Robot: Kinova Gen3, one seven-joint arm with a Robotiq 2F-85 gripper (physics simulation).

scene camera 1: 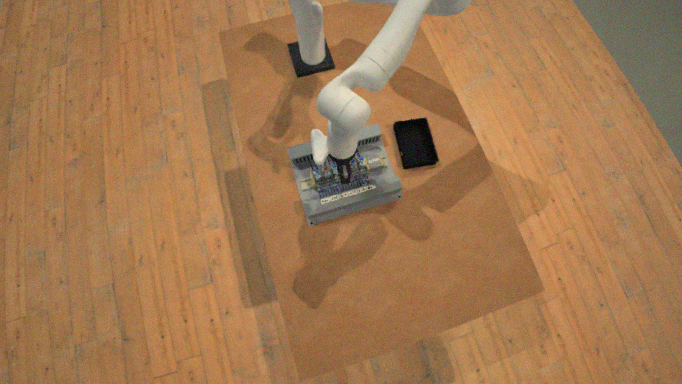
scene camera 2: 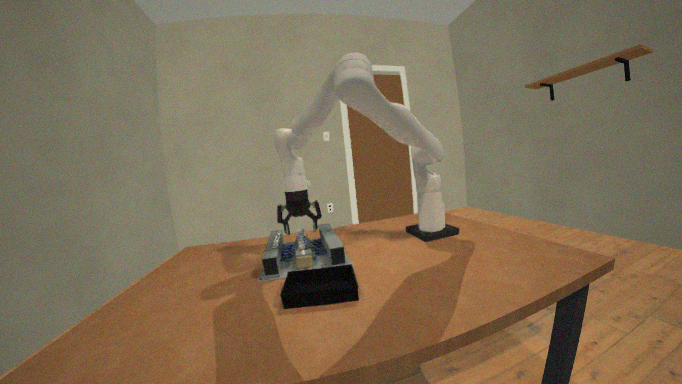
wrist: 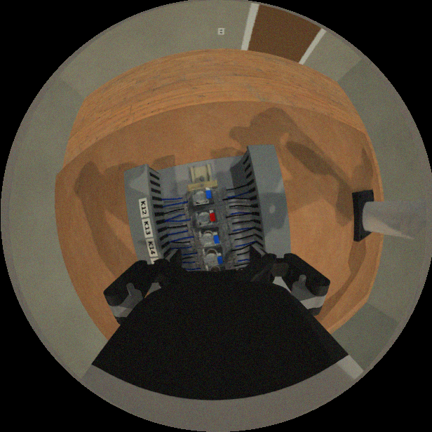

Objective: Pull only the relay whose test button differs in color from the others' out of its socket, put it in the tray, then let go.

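Where they show: gripper, fingertip midpoint: [scene camera 1: 340, 165] [scene camera 2: 301, 232]; arm's base at its link origin: [scene camera 1: 312, 54] [scene camera 2: 430, 228].
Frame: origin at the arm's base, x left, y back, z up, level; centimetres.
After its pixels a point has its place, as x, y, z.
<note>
The relay with the red test button [scene camera 1: 325, 169] {-13.0, -46.0, 4.7} [wrist: 205, 218] sits in its socket, second from the row's end in the wrist view. Relays with blue buttons sit beside it, among them one at the row's end [wrist: 201, 196] and one on its other side [wrist: 209, 238]. My gripper [scene camera 1: 346, 181] [scene camera 2: 301, 231] {-8.2, -46.9, 5.3} [wrist: 215, 254] is open and empty, pointing down over the relay row, to the right of the red-button relay in scene camera 1. It hides part of the row. The black tray [scene camera 1: 420, 164] {17.1, -54.6, 0.0} [scene camera 2: 320, 296] {24.5, -48.1, -0.1} stands beside the relay panel and looks empty.
Grey slotted wire ducts [scene camera 1: 352, 202] {-9.3, -58.5, 4.0} [wrist: 269, 200] stand on both sides of the row, with blue and dark wires running to the sockets. Pale end blocks [scene camera 1: 375, 161] {2.9, -48.8, 2.4} [wrist: 201, 174] sit on the rail. The arm's black base plate [scene camera 1: 300, 68] {-6.5, -4.0, -0.1} [scene camera 2: 419, 232] {1.2, -6.3, -0.1} stands on the wooden table [scene camera 1: 400, 300] {-7.0, -90.6, -2.2}.
</note>
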